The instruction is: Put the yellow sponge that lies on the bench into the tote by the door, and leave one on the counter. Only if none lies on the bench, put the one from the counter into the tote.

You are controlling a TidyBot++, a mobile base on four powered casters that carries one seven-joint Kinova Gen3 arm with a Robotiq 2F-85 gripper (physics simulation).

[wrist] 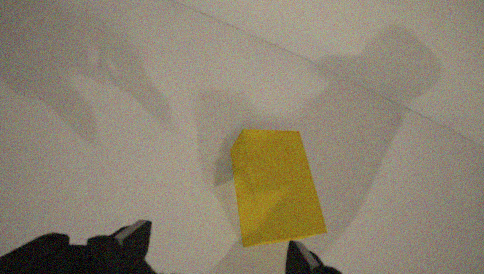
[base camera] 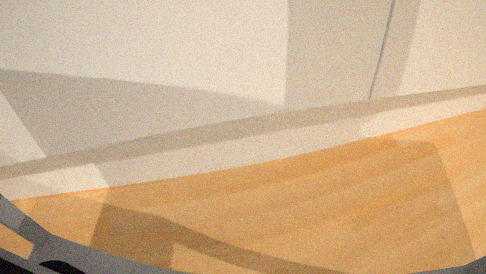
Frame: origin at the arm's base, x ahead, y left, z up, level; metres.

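Seen in the pictures: gripper, fingertip midpoint: (wrist: 218, 246).
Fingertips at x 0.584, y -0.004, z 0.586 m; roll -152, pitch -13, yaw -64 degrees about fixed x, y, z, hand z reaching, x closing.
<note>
A point is followed by its place in that frame.
A yellow sponge (wrist: 277, 187) @(x 0.658, y -0.023, z 0.559 m) lies on a pale, flat surface in the wrist view, right of the middle, its long side running roughly up and down the picture. My gripper (wrist: 218, 246) @(x 0.584, y -0.004, z 0.586 m) is open and empty. The sponge's near end is just beyond the right fingertip, and the sponge lies more toward that finger than the left one. I cannot tell from these frames whether the surface is the bench or the counter. The tote does not show in either view.
In the base camera view a pale cabinet-like front or wall (base camera: 150, 40) @(x 0.279, y 0.092, z -0.139 m) with a thin vertical seam stands across the top. A pale strip runs along its foot, above the wooden floor (base camera: 300, 200) @(x 0.303, y -0.055, z -0.396 m). In the wrist view a thin dark seam crosses the pale surface beyond the sponge, and arm shadows fall around it.
</note>
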